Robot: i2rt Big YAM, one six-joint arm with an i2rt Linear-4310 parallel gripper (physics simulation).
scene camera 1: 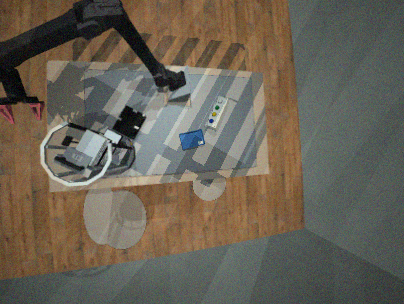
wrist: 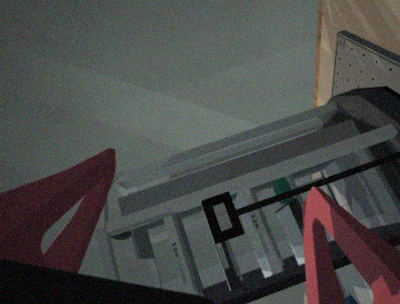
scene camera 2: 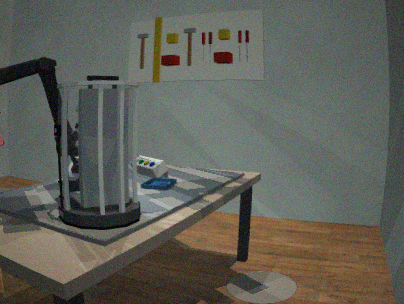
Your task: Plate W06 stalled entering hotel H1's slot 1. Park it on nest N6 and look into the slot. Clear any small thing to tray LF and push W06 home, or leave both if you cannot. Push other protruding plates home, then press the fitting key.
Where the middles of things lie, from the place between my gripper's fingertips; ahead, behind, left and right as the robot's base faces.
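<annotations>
Relative to the round plate rack (scene camera 2: 97, 120), my hand is 18 cm short of it, 23 cm to the right of it and 7 cm above it.
</annotations>
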